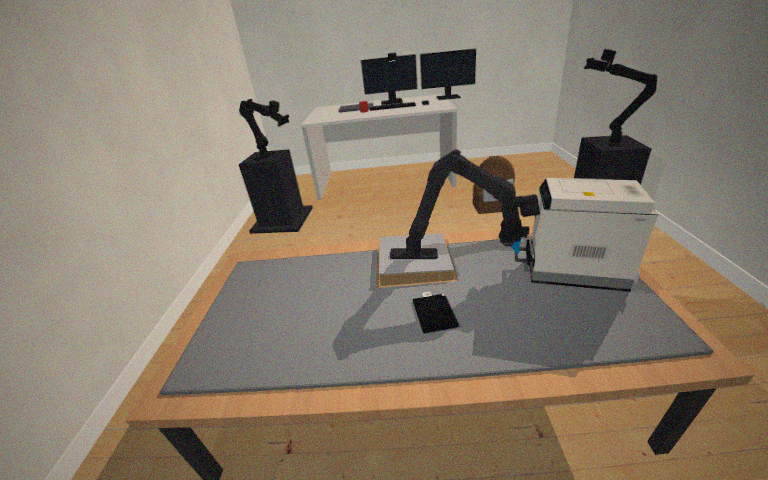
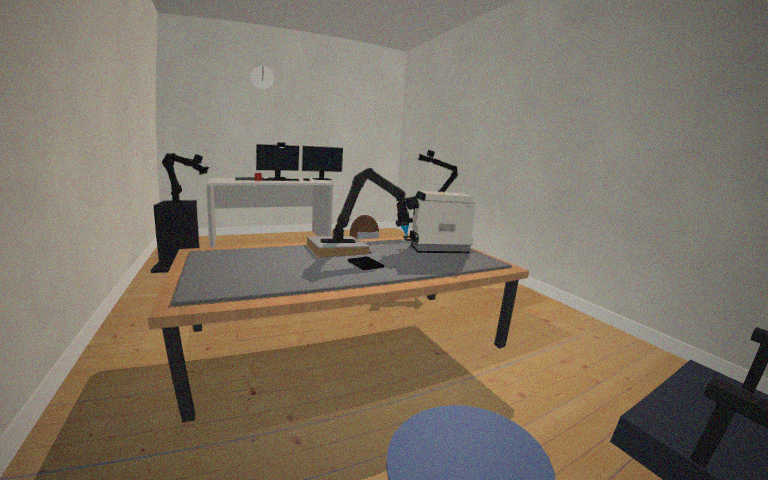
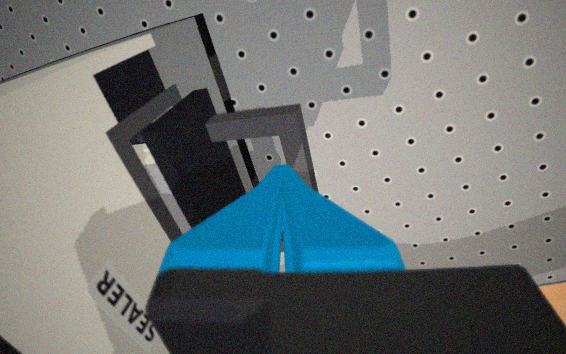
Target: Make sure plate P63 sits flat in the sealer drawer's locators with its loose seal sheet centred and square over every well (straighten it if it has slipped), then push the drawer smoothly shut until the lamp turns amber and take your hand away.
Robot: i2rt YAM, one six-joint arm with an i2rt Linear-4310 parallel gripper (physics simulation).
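Places are measured from the arm's base along level axes (x back, y right, z up), in metres.
Pixels of known places: gripper, fingertip midpoint: point(image 1: 517, 253) point(image 2: 406, 236) point(image 3: 282, 177); arm's base at its link origin: point(image 1: 413, 254) point(image 2: 337, 241).
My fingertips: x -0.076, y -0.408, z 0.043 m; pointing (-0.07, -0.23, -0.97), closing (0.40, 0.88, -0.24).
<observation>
For each thing: its top centre in the pictures, then the offset to it from my fingertips. "spot": a spot on its surface instead. Level surfaces: height alone.
- white sealer at its top centre: point(image 1: 596, 189) point(image 2: 445, 193) dx -0.023, dy -0.226, dz +0.270 m
- thin pale strip at its top centre: point(image 3: 119, 225) dx +0.002, dy -0.106, dz +0.010 m
- grey drawer handle at a spot on its surface: point(image 3: 257, 121) spot: dx -0.022, dy -0.006, dz -0.014 m
- black flat pad at a spot on its surface: point(image 1: 434, 313) point(image 2: 366, 262) spot: dx -0.248, dy +0.331, dz -0.073 m
- grey mat at its surface level: dz -0.085 m
The white sealer point(image 1: 594, 232) point(image 2: 453, 212) point(image 3: 45, 165) stands at the right of the mat. Its drawer point(image 3: 192, 160) is almost in, with a narrow gap between its dark front panel and the grey slot frame. A thin pale strip point(image 3: 162, 187), which looks like the edge of plate P63 or its sheet, shows in the gap. How the plate and the seal sheet lie is hidden. The grey drawer handle point(image 3: 257, 121) sticks out in front. My gripper point(image 1: 516, 249) point(image 2: 405, 230) point(image 3: 282, 177) is shut and empty, its blue tips at the drawer's handle and front. No lit lamp shows.
A black flat pad point(image 1: 434, 313) point(image 2: 365, 263) lies on the grey mat point(image 1: 254, 339) point(image 2: 226, 277). The arm's base block point(image 1: 417, 277) point(image 2: 339, 249) stands behind it, left of the sealer. Two other arms stand on black pedestals point(image 1: 271, 189) point(image 1: 611, 158) beyond the table.
</observation>
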